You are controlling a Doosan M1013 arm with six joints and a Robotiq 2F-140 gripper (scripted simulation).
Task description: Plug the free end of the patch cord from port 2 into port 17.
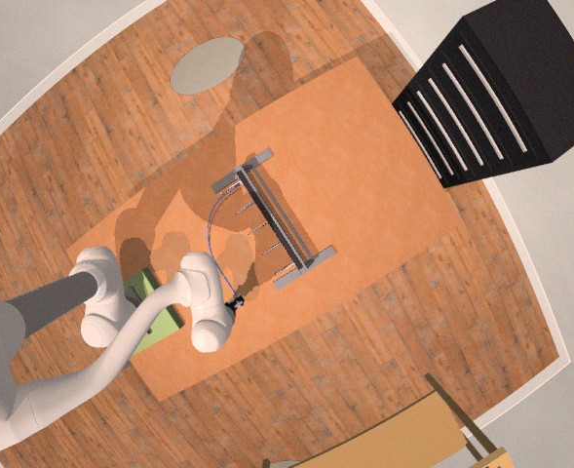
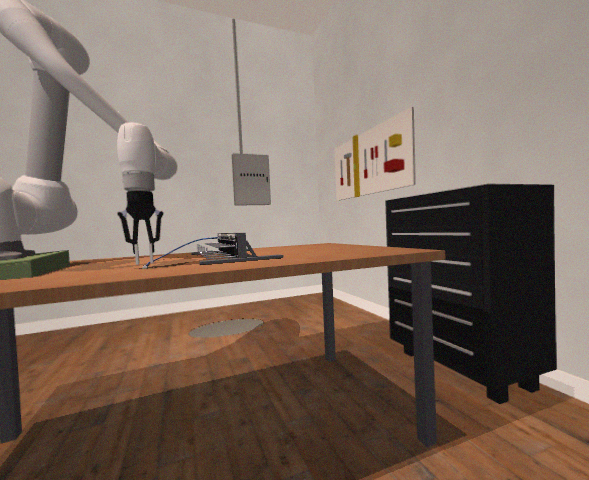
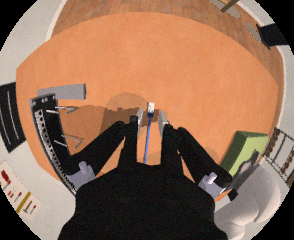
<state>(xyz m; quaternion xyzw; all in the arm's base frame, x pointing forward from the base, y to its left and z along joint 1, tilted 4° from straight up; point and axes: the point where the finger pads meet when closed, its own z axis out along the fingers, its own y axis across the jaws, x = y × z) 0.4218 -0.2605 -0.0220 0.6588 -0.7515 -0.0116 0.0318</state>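
Now: hand 20 mm to the left of the pale plug and 40 mm above it.
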